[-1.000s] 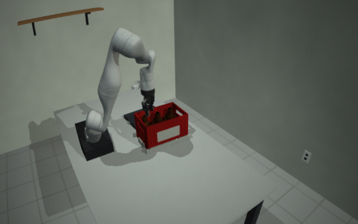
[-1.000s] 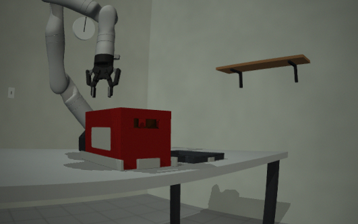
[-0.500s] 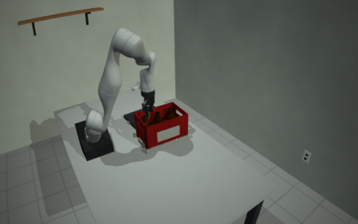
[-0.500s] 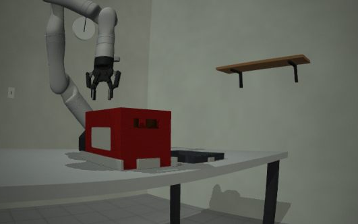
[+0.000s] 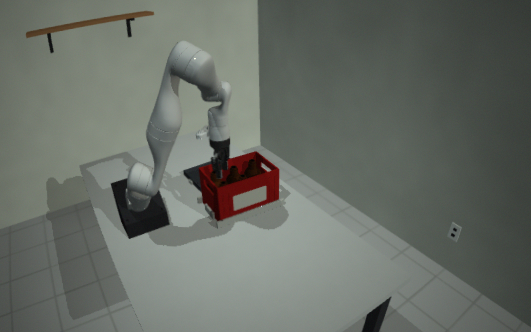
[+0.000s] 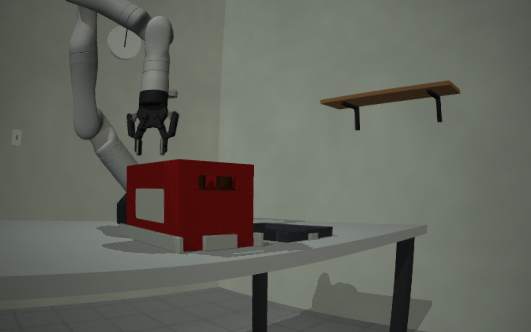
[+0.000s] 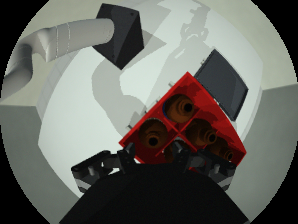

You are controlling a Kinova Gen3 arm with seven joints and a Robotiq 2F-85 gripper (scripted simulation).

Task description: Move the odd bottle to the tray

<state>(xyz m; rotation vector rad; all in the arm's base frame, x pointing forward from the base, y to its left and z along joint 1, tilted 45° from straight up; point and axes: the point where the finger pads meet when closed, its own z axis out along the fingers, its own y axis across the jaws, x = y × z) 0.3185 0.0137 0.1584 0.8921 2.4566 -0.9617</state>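
My gripper is now 130 mm above the red crate, 90 mm short of it and 50 mm to the right of it. Round my hand: dark tray (330 mm to the left, 200 mm below, 80 mm ahead).
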